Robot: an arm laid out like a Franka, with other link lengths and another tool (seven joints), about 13 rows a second.
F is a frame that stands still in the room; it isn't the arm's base.
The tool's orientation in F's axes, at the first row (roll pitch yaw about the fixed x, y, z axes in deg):
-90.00, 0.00, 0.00
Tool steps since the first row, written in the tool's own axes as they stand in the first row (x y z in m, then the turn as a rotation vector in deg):
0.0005, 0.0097, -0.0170, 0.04, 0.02, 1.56
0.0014, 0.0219, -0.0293, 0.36, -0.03, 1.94
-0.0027, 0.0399, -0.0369, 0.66, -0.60, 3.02
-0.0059, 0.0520, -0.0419, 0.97, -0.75, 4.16
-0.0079, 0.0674, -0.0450, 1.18, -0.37, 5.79
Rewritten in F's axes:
0.0005, -0.0170, -0.0097, 0.04, 1.56, -0.02
0.0014, -0.0293, -0.0219, 0.36, 1.94, 0.03
-0.0027, -0.0369, -0.0399, 0.66, 3.02, 0.60
-0.0059, -0.0419, -0.0520, 0.97, 4.16, 0.75
-0.0079, -0.0450, -0.0674, 1.18, 5.79, 0.37

